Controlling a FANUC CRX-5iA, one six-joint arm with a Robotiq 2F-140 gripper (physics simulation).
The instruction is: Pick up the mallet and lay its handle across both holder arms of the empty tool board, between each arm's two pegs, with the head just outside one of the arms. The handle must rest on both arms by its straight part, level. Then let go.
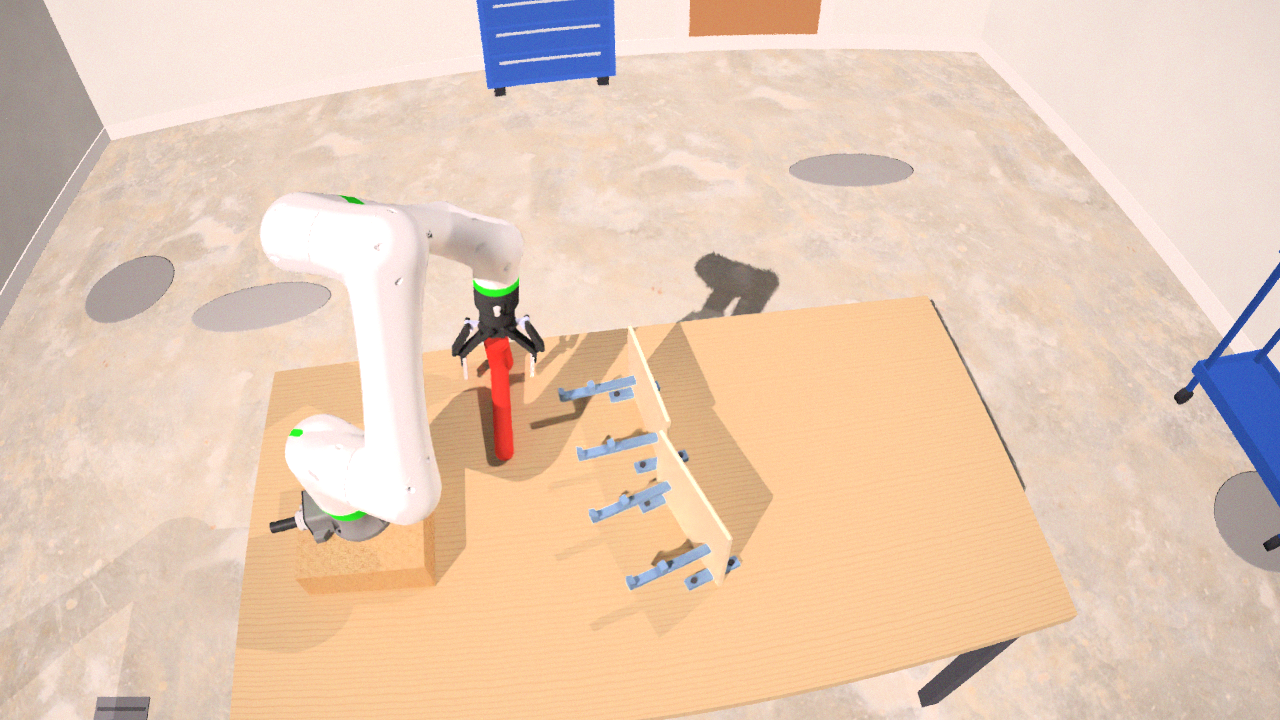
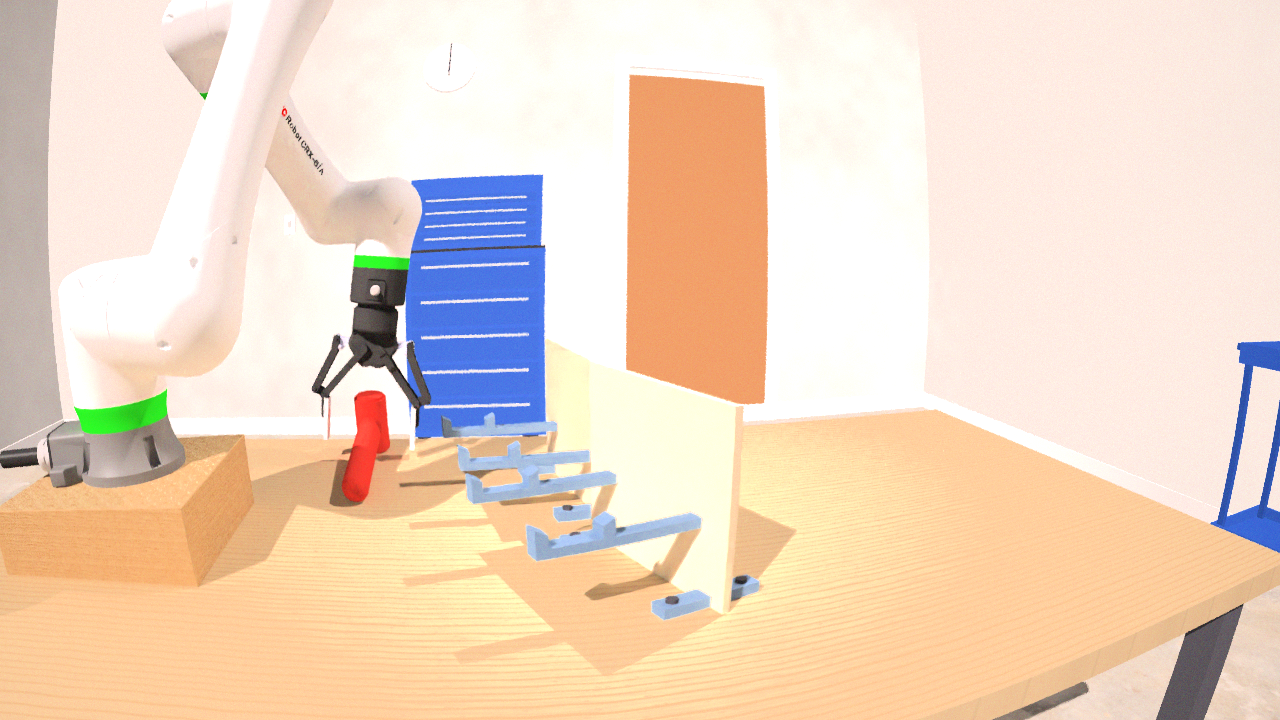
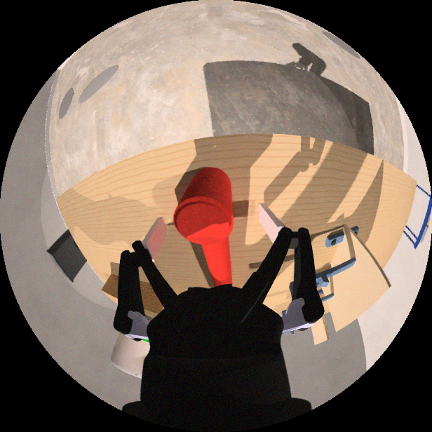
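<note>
The red mallet (image 1: pixel 503 411) (image 2: pixel 360 465) (image 3: pixel 217 260) lies by the table's far edge, left of the boards, its head at the far end and its handle pointing toward the near side. Whether all of it touches the table I cannot tell. My gripper (image 1: pixel 499 371) (image 2: pixel 370 442) (image 3: pixel 210 218) is open, its fingers apart on either side of the head, with a gap on each side. Two upright tool boards (image 1: pixel 646 380) (image 1: pixel 696 510) (image 2: pixel 666 456) stand in a row, with blue holder arms (image 1: pixel 597 389) (image 1: pixel 666 567) (image 2: pixel 626 535) pointing toward the robot's side. The arms carry no tool.
The robot's base stands on a wooden block (image 1: pixel 366 564) (image 2: pixel 98 541) at the left of the wooden table (image 1: pixel 850 501) (image 2: pixel 939 519). Blue feet (image 1: pixel 698 580) (image 2: pixel 680 604) stick out under the boards. A blue cabinet (image 1: pixel 550 44) (image 2: pixel 476 313) stands beyond the table.
</note>
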